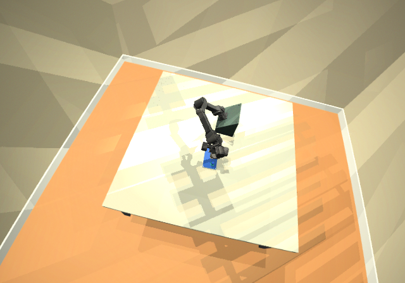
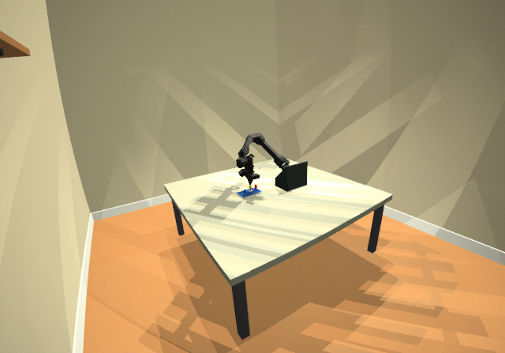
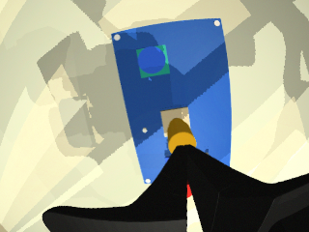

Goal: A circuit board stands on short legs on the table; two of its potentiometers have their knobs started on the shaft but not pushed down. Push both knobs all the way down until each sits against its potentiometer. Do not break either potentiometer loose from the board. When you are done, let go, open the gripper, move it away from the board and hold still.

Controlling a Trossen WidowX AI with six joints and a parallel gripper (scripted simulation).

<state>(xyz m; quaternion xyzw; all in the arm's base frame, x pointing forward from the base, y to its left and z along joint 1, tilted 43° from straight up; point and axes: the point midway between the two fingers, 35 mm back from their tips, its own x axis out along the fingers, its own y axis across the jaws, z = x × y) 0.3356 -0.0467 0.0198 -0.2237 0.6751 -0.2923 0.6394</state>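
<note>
My gripper tip is 3 cm above the yellow knob. Round my gripper tip: red knob (5 cm behind, 3 cm below).
</note>
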